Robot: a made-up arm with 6 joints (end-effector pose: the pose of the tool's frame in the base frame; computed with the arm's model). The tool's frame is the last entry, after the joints.
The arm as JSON. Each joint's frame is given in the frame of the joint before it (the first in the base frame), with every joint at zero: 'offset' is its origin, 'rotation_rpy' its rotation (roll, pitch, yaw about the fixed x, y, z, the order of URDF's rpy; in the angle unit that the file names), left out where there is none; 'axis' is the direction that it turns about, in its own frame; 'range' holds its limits. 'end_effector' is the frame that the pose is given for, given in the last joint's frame.
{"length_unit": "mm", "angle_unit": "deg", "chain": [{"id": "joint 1", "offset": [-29.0, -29.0, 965.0], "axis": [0.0, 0.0, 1.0], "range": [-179.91, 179.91]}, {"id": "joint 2", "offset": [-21.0, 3.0, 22.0], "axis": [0.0, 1.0, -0.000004], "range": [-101.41, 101.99]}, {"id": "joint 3", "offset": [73.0, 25.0, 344.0], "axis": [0.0, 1.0, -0.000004], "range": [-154.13, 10.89]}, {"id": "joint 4", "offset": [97.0, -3.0, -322.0], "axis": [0.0, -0.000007, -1.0], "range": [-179.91, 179.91]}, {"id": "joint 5", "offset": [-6.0, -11.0, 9.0], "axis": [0.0, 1.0, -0.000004], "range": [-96.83, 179.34]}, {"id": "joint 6", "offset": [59.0, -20.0, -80.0], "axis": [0.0, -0.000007, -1.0], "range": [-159.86, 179.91]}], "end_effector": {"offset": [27.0, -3.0, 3.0]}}
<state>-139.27 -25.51 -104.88 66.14 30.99 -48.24</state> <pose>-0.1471 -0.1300 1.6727 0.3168 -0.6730 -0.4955 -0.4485</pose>
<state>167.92 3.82 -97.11 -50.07 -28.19 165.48</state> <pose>-0.4600 0.0145 1.5075 0.4352 0.4034 0.7169 0.3660</pose>
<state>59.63 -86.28 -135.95 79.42 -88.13 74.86</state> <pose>-0.2671 -0.5488 1.2331 0.7251 -0.5253 -0.4176 0.1544</pose>
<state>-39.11 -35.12 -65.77 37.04 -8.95 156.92</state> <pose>0.1063 -0.1766 1.4854 0.2946 -0.7824 0.2052 0.5089</pose>
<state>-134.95 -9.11 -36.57 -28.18 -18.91 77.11</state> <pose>-0.2992 -0.3146 1.2207 0.0012 -0.2999 -0.4263 -0.8534</pose>
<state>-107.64 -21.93 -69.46 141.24 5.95 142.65</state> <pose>-0.0786 -0.3387 1.3949 0.6497 -0.7433 0.0016 -0.1593</pose>
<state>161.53 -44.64 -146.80 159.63 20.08 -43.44</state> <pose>0.2888 -0.1601 1.6777 0.2639 -0.6384 -0.7216 0.0448</pose>
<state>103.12 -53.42 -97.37 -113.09 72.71 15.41</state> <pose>0.0222 -0.2089 1.6902 0.5230 -0.0976 -0.8435 0.0737</pose>
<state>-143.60 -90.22 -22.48 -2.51 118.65 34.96</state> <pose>-0.0127 0.0188 1.1807 0.0031 0.0306 0.0463 -0.9985</pose>
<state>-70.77 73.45 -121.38 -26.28 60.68 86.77</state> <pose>0.1513 -0.6888 0.8076 0.3186 -0.1979 0.0814 -0.9234</pose>
